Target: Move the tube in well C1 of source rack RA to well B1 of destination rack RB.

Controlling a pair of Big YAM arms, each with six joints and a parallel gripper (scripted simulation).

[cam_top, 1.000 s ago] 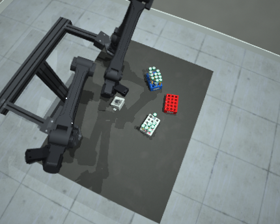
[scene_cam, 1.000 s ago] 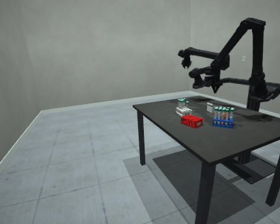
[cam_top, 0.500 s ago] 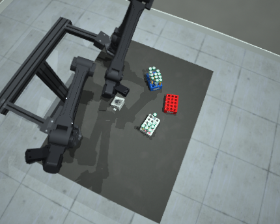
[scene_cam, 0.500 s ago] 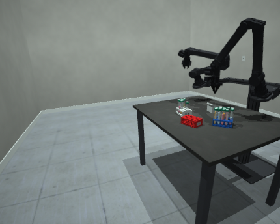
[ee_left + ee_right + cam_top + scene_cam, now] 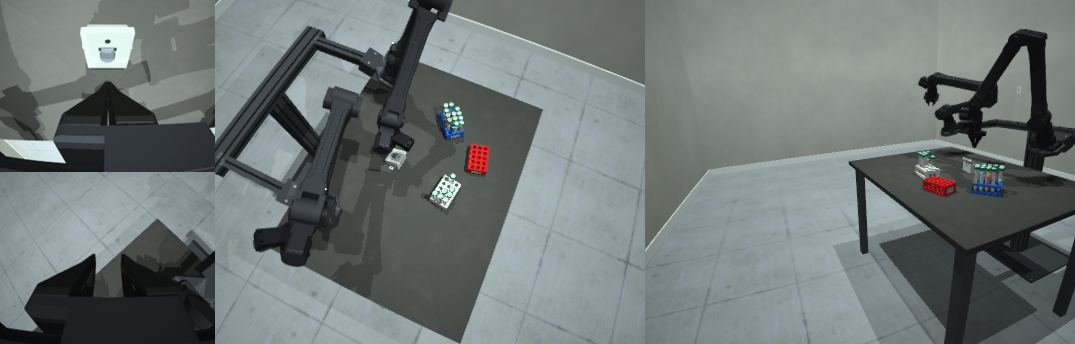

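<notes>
Now: left hand 10 mm short of the white button box and 100 mm above it. The rest, counted from my left hand: tube 160 mm ahead, 310 mm to the left, 80 mm below; white rack RB 280 mm ahead, 60 mm to the right, 120 mm below; red rack 360 mm ahead, 140 mm to the left, 120 mm below.
</notes>
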